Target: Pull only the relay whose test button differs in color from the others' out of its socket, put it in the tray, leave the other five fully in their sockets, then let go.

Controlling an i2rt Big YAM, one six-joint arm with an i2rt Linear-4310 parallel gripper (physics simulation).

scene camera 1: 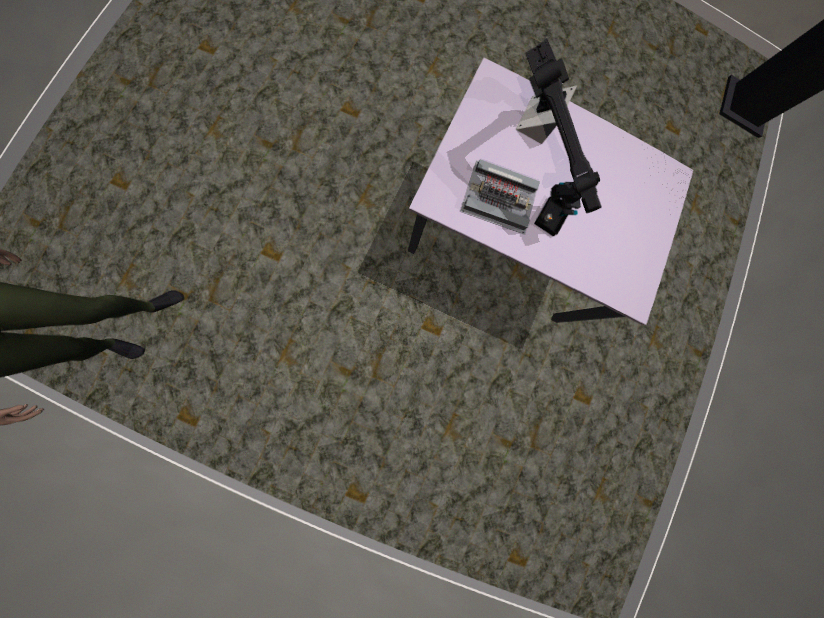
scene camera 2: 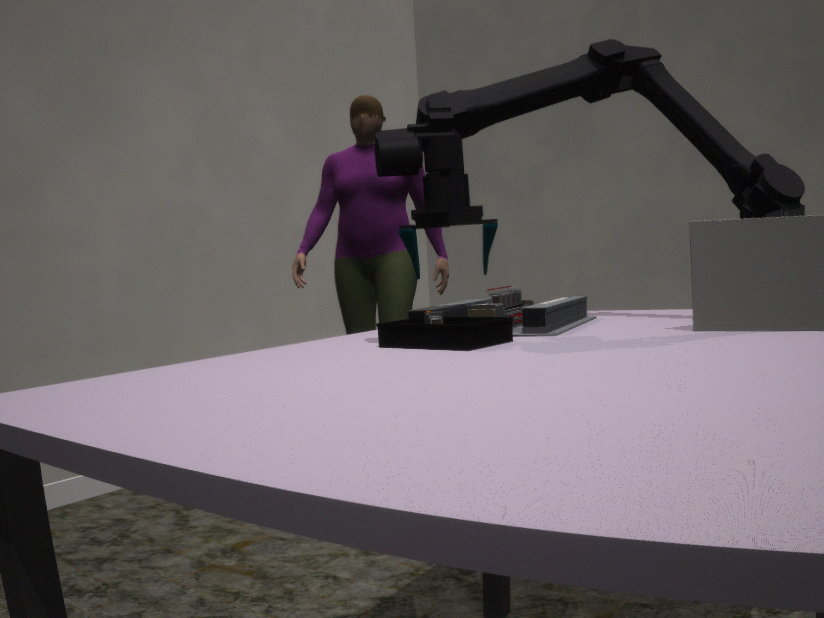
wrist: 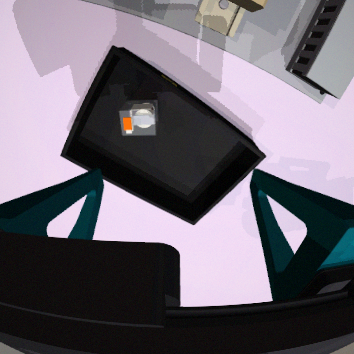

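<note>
The relay with an orange test button is inside the black tray, apart from the fingers. My gripper is open and empty, with its teal fingertips wide apart above the tray. The other relays stand in a row on the panel beside the tray; they are too small to tell how fully each is seated. The gripper's fingers are mostly hidden in the first scene view.
The grey panel carries slotted ducts along both sides and a tan terminal block at its near end. The arm's grey base stand is at the table's back. A person stands beyond the table.
</note>
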